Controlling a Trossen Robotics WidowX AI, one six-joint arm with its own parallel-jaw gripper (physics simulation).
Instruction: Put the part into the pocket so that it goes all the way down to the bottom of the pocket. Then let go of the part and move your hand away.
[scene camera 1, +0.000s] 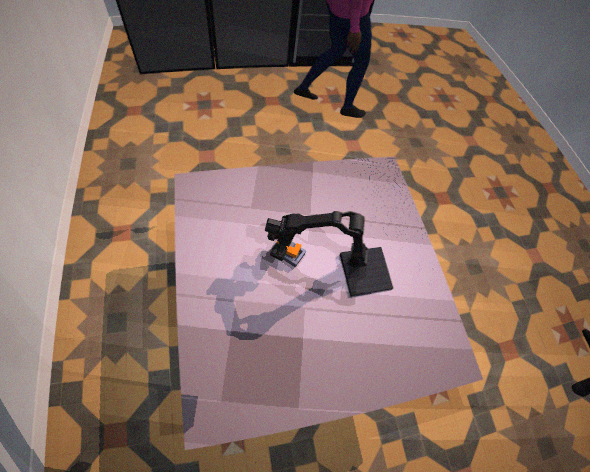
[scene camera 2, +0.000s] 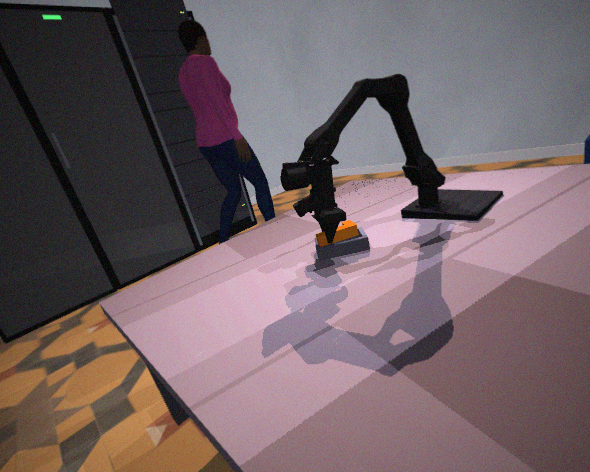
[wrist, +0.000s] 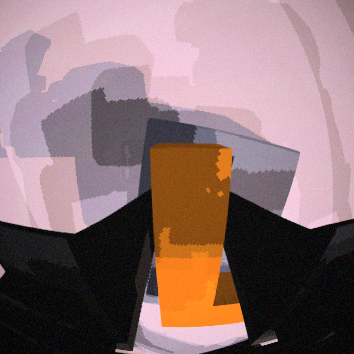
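Where they show: gripper, fingertip midpoint: (scene camera 1: 281, 248) (scene camera 2: 328, 241) (wrist: 186, 195); arm's base, link origin: (scene camera 1: 356, 261) (scene camera 2: 428, 203).
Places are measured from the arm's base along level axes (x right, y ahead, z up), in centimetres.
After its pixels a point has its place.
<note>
The orange L-shaped part (scene camera 1: 295, 250) {x 13.2, y 27.3, z 4.3 cm} (scene camera 2: 346, 231) {x 12.9, y 30.0, z 3.3 cm} (wrist: 190, 210) {x 17.9, y 32.8, z 4.1 cm} is at the grey pocket block (scene camera 1: 301, 257) {x 10.2, y 25.0, z 1.0 cm} (scene camera 2: 351, 246) {x 11.4, y 31.6, z -0.3 cm} (wrist: 267, 154) {x 22.3, y 31.0, z 1.2 cm}, with its upper portion standing above the rim. In scene camera 2 it looks slightly tilted against the rim. My gripper (scene camera 1: 282, 249) {x 17.5, y 32.5, z 1.4 cm} (scene camera 2: 330, 241) {x 17.5, y 32.5, z 1.4 cm} (wrist: 186, 195) {x 17.5, y 32.5, z 1.4 cm} is shut on the part, one finger on each side of its long bar. The part and fingers hide most of the pocket opening; a dark sliver shows beside the part's far end in the wrist view. How deep the part sits is hidden.
The block stands on the pink table (scene camera 1: 350, 370) {x -44.0, y 23.8, z -2.4 cm} (scene camera 2: 200, 320) {x 32.1, y 67.5, z -2.4 cm}. The arm's black base plate (scene camera 1: 372, 280) {x -11.3, y -3.3, z -0.7 cm} (scene camera 2: 475, 204) {x -12.9, y 0.9, z -0.9 cm} is to the right. A person in a magenta top (scene camera 1: 357, 60) (scene camera 2: 207, 100) and dark cabinets (scene camera 1: 175, 35) (scene camera 2: 65, 150) are beyond the table.
</note>
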